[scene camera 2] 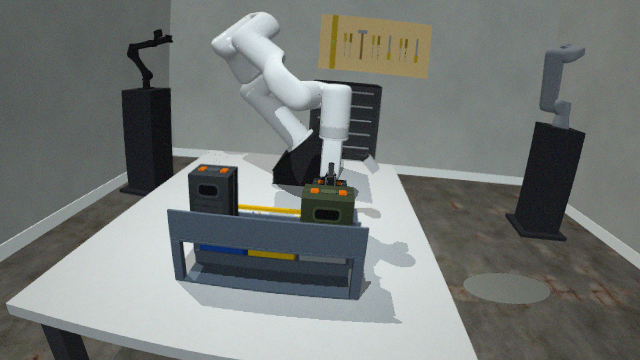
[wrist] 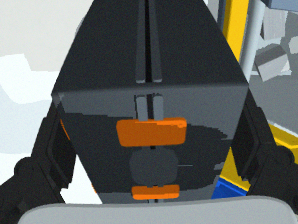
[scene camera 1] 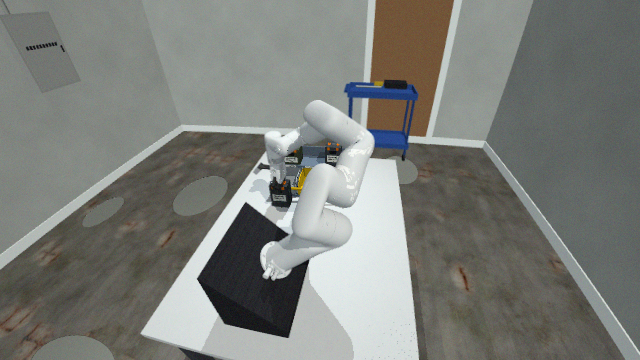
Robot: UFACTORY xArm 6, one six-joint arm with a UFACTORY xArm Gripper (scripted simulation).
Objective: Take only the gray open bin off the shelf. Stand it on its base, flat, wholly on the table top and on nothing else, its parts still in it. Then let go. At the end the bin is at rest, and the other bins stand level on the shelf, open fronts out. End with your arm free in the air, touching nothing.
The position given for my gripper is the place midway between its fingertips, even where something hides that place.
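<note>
There's a green case (scene camera 2: pixel 323 204) here, though in the wrist view that case is out of frame. As for my gripper (scene camera 2: pixel 328 195), I see it, and it's there in the wrist view (wrist: pixel 151 106) too.
</note>
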